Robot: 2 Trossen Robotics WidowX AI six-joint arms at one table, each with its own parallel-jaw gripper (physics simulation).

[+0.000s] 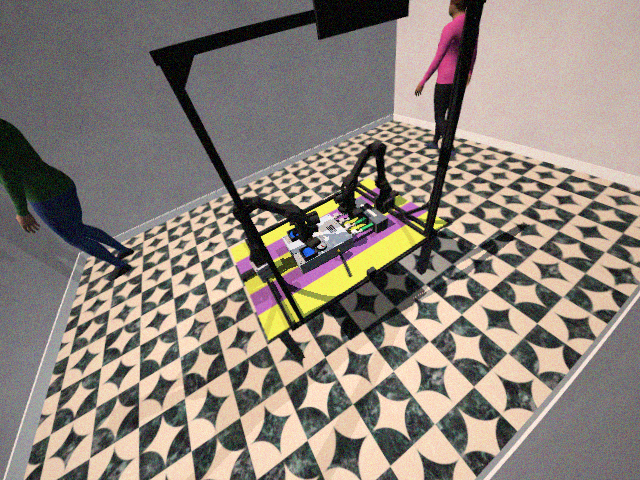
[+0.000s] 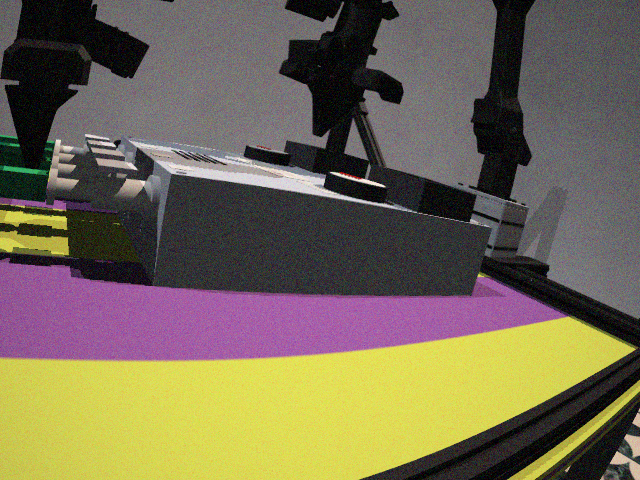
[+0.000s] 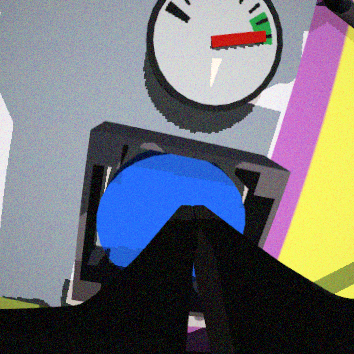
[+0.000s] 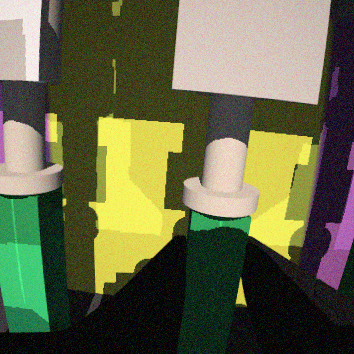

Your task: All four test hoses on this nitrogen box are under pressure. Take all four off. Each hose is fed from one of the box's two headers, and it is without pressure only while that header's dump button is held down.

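Observation:
The grey nitrogen box lies on the purple and yellow table. My left gripper is shut and empty, its tips over the middle of a blue dump button in a dark housing. The gauge beyond it has its red needle at the green mark. My right gripper is shut on a green hose just below its white collar, which sits on the stem of a white port block. A second green hose stands plugged in to the left.
Yellow and green hoses run from the box's right end to a grey block. A second blue button shows near the box front. A thin dark hose lies on the table. Black frame posts flank the table. A person in pink stands behind.

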